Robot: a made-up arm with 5 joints.
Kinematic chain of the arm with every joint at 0, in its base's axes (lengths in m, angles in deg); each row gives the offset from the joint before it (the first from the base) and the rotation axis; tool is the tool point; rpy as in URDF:
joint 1: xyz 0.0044 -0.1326 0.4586 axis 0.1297 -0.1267 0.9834
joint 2: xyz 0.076 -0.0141 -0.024 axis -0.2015 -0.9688 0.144
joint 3: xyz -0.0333 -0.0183 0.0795 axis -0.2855 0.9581 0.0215
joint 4: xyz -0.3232 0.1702 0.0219 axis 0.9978 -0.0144 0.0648
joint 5: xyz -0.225 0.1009 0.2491 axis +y
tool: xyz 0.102 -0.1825 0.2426 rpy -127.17 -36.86 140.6
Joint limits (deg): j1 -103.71..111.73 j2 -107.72..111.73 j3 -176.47..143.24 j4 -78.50..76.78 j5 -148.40..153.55
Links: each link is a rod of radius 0.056 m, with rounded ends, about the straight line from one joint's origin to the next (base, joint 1, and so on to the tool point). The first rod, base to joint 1, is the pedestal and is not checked.
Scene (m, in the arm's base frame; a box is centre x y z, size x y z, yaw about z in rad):
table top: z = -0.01
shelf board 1: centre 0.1 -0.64 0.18 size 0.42 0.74 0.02 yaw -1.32
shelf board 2: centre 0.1 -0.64 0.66 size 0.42 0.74 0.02 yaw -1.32
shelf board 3: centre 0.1 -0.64 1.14 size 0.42 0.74 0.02 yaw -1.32
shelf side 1: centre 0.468 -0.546 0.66 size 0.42 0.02 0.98 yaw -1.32
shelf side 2: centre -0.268 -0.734 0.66 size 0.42 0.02 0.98 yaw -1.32
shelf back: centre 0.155 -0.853 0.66 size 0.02 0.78 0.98 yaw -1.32
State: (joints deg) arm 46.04 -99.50 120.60 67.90 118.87
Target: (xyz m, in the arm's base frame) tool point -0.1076 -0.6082 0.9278
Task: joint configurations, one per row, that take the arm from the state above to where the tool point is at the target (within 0.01 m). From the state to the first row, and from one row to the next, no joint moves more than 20 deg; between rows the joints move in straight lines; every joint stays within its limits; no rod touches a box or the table.
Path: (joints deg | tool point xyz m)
1: 38.88 -80.50 117.68 69.17 109.85 | 0.3621 0.1838 0.5410
2: 31.73 -61.51 114.77 70.44 100.82 | 0.3436 0.0932 0.6360
3: 24.57 -42.51 111.85 71.71 91.80 | 0.2956 0.0081 0.7049
4: 17.41 -23.52 108.93 72.97 82.78 | 0.2263 -0.0632 0.7519
5: 10.26 -4.52 106.02 74.24 73.76 | 0.1399 -0.1164 0.7810
6: 3.10 14.47 103.10 75.51 64.73 | 0.0387 -0.1485 0.7927
7: -4.06 33.47 100.18 76.78 55.71 | -0.0744 -0.1571 0.7824
8: -14.73 14.55 90.36 76.78 43.28 | -0.0030 -0.2278 0.8472
9: -25.41 -4.37 80.54 76.78 30.85 | 0.0388 -0.3258 0.8887
10: -36.08 -23.29 70.71 76.78 18.41 | 0.0357 -0.4355 0.9113
11: -46.76 -42.21 60.89 76.78 5.98 | -0.0162 -0.5359 0.9219
12: -57.43 -61.13 51.07 76.78 -6.46 | -0.1076 -0.6082 0.9278

